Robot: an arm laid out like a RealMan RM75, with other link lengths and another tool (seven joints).
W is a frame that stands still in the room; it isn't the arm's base.
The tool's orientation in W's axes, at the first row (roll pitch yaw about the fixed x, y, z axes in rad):
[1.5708 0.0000 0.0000]
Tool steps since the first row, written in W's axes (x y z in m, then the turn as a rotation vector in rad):
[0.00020 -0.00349 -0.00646 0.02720 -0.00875 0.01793]
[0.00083 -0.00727 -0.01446 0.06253 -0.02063 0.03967]
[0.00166 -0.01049 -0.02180 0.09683 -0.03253 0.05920]
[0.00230 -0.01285 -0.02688 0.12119 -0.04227 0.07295]
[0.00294 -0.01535 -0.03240 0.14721 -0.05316 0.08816]
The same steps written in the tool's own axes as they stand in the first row. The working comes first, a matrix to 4 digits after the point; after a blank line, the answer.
The tool's axes in the first row as the columns of a matrix, in W's axes (used below as rounded here):
[1.0000 0.0000 0.0000]
[0.0000 0.0000 -1.0000]
[0.0000 1.0000 0.0000]

[0.00020 -0.00646 0.00349 0.02720 0.01793 0.00875]
[0.00083 -0.01446 0.00727 0.06253 0.03967 0.02063]
[0.00166 -0.02180 0.01049 0.09683 0.05920 0.03253]
[0.00230 -0.02688 0.01285 0.12119 0.07295 0.04227]
[0.00294 -0.03240 0.01535 0.14721 0.08816 0.05316]

